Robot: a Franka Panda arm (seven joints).
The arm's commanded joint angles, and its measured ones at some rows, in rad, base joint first. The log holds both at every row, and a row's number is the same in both.
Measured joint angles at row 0:
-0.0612, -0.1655, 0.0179, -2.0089, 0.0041, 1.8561, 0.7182
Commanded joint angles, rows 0 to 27:
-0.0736, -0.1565, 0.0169, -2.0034, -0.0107, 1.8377, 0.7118
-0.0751, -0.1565, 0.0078, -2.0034, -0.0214, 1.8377, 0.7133
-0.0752, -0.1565, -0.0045, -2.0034, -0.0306, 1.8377, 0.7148
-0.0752, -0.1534, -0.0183, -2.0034, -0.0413, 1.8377, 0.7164
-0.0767, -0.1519, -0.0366, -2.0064, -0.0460, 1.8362, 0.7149
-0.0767, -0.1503, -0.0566, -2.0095, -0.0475, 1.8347, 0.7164
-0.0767, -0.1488, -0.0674, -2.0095, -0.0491, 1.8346, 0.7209
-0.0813, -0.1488, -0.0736, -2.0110, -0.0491, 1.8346, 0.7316
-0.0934, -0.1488, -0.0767, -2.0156, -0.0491, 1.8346, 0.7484
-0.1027, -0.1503, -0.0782, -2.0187, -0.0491, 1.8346, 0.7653
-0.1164, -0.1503, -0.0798, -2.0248, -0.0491, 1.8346, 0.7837
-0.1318, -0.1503, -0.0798, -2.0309, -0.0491, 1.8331, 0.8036
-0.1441, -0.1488, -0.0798, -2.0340, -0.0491, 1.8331, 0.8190
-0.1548, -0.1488, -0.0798, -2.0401, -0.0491, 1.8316, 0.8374
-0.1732, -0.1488, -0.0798, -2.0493, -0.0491, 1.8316, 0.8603
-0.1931, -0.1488, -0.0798, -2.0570, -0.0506, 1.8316, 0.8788
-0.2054, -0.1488, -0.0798, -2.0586, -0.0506, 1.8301, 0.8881
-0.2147, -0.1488, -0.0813, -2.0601, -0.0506, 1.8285, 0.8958
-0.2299, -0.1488, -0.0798, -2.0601, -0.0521, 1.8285, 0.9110
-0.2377, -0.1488, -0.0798, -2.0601, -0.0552, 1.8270, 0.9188
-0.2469, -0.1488, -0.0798, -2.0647, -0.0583, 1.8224, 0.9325
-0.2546, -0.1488, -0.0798, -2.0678, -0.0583, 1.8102, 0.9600
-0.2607, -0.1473, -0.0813, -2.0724, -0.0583, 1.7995, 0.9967
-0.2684, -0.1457, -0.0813, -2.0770, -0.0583, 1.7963, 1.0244
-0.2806, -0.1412, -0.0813, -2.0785, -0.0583, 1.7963, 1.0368
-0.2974, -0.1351, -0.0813, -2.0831, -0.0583, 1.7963, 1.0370
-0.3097, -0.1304, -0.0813, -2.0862, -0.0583, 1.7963, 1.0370
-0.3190, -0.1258, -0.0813, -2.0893, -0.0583, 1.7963, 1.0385
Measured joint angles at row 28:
-0.2803, -0.1372, -0.0904, -2.0829, -0.0409, 1.8146, 1.0139
